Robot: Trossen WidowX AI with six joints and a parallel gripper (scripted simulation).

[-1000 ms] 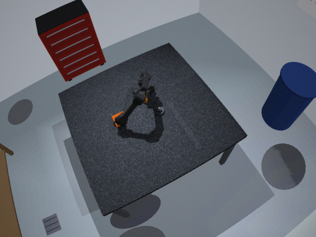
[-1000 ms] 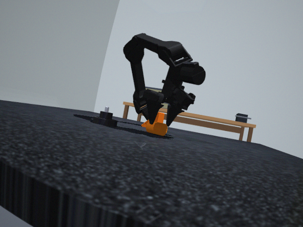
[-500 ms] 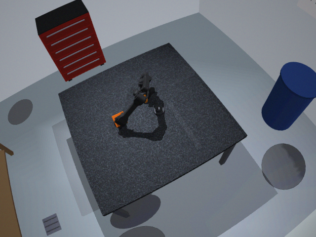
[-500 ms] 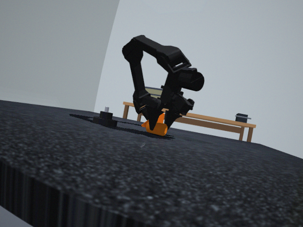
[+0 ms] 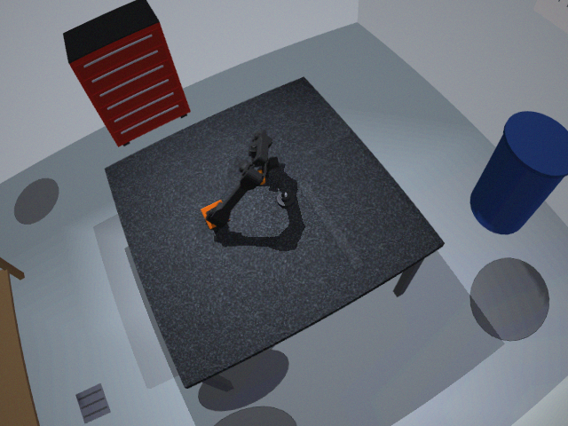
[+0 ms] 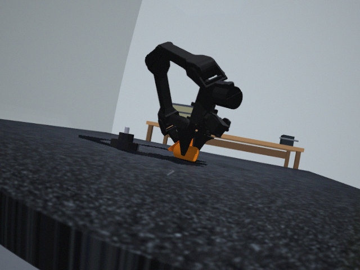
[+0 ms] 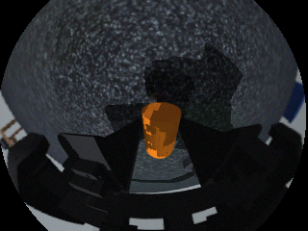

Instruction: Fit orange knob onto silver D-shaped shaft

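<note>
The round black pedestal is 18 cm to the right of my gripper tip, 4 cm ahead of it and 2 cm above it. Also, from my gripper tip: orange knob 1 cm above.
</note>
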